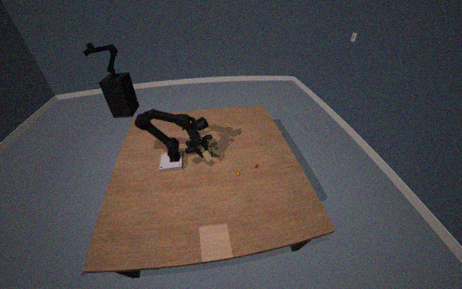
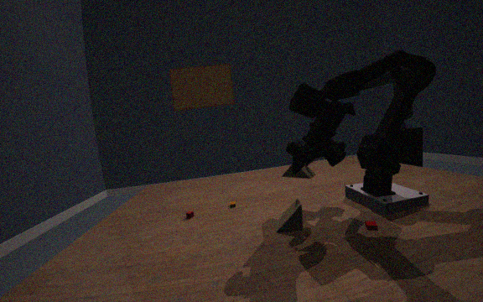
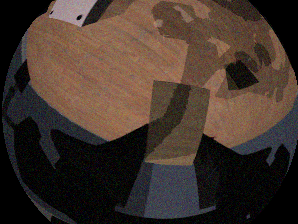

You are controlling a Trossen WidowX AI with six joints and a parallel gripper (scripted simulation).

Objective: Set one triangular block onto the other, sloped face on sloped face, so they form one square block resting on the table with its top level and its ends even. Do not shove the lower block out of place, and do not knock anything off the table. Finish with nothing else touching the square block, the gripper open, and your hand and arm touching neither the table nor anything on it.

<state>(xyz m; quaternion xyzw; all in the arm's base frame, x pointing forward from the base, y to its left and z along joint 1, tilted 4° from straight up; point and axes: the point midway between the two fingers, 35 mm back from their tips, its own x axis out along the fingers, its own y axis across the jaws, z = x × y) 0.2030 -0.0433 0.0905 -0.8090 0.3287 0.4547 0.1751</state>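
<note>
My gripper tip is 110 mm to the right of the tan triangular block, 90 mm above it and 50 mm short of it. The rest, counted from my gripper tip: small yellow piece 200 mm ahead, 100 mm below, 70 mm to the right.
</note>
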